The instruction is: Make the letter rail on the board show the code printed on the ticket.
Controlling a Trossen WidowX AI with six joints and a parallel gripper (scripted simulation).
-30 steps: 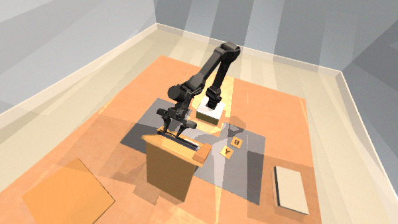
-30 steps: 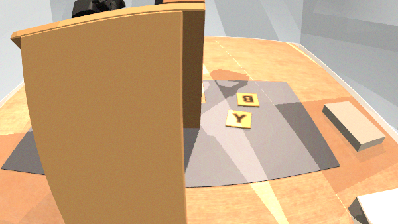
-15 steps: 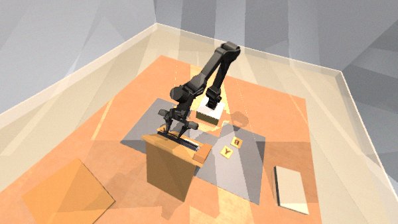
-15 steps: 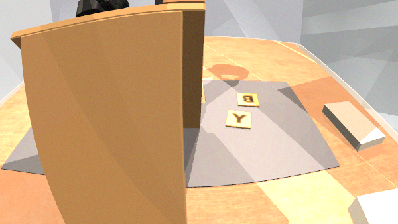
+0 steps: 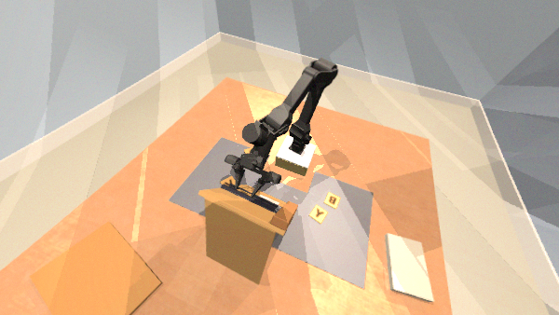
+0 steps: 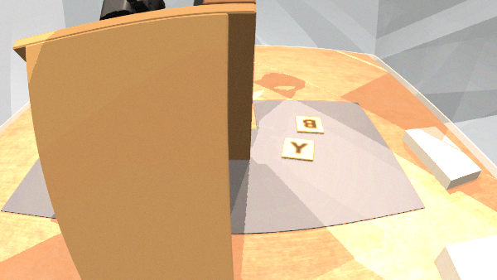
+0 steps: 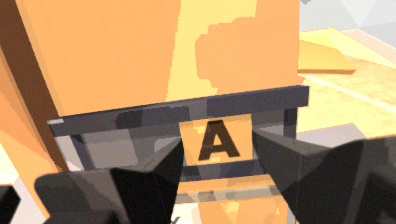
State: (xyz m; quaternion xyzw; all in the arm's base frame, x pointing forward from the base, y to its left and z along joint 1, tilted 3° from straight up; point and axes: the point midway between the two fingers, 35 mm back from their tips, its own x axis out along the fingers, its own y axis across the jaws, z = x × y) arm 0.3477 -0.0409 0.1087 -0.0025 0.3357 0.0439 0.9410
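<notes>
Right now my gripper tip is 60 mm past the white ticket, 60 mm to the right of it and 80 mm above it. From my gripper tip the other things lie so: grey mat (170 mm behind, 60 mm to the left, 170 mm below); then flat orange panel (380 mm ahead, 260 mm to the right, 170 mm below); then letter tile (right at my gripper tip).
</notes>
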